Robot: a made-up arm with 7 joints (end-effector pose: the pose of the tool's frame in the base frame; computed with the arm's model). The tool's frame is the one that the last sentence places. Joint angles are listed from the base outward.
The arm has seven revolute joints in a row. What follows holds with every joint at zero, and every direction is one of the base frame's.
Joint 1 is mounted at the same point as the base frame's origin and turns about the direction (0.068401, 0.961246, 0.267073).
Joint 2 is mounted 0.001 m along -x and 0.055 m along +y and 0.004 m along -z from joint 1 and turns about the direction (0.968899, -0.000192, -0.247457).
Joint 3 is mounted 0.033 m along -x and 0.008 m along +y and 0.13 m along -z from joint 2 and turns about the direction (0.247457, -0.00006, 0.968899).
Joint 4 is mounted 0.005 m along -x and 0.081 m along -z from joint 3 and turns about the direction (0.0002, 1, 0.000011).
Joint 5 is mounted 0.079 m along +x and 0.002 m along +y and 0.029 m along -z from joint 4 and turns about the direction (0.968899, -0.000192, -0.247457).
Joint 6 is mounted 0.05 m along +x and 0.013 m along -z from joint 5 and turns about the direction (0.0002, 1, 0.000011).
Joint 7 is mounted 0.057 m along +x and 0.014 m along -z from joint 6 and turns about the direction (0.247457, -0.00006, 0.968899).
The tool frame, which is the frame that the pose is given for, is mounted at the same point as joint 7; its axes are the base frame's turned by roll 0, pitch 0.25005 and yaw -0.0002 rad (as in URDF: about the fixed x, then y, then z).
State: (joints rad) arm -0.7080 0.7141 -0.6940 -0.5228 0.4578 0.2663 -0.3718
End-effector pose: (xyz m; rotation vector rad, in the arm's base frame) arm 0.2229 0.0226 -0.0971 1.2342 -0.4767 -0.8931
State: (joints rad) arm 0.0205 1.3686 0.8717 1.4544 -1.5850 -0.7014 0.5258
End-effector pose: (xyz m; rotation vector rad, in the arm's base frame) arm -0.0229 0.4514 -0.0246 -0.3008 -0.9576 2.1770
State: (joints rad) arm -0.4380 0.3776 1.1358 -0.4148 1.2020 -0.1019 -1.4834
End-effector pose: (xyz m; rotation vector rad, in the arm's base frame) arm 0.1287 0.2637 -0.0537 1.1067 0.8538 0.0785
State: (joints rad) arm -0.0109 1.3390 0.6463 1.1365 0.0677 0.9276 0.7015
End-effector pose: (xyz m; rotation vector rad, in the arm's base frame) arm 0.0128 0.4446 -0.0656 1.0682 1.3934 2.0407
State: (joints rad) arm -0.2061 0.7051 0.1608 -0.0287 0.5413 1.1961 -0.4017
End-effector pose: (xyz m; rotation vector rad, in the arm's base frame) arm 0.1738 0.2657 -0.1739 0.7880 1.1557 0.4779
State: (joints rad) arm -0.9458 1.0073 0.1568 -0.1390 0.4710 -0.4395 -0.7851
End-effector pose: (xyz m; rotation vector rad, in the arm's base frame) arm 0.2476 0.1587 0.0759 1.8396 -0.6217 -0.4124
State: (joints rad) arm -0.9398 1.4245 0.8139 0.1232 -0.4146 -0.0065 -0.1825
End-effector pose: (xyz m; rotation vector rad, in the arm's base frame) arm 0.1145 0.2928 0.1952 0.6801 -1.2026 0.5237
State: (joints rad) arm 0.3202 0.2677 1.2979 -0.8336 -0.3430 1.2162 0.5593
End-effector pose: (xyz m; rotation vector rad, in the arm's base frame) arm -0.0191 0.2514 -0.1040 0.3210 0.5406 1.6413
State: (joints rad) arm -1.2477 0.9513 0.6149 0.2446 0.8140 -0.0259 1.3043
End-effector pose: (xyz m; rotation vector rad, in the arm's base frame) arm 0.2367 0.2742 0.1368 0.5351 -1.5142 2.1515
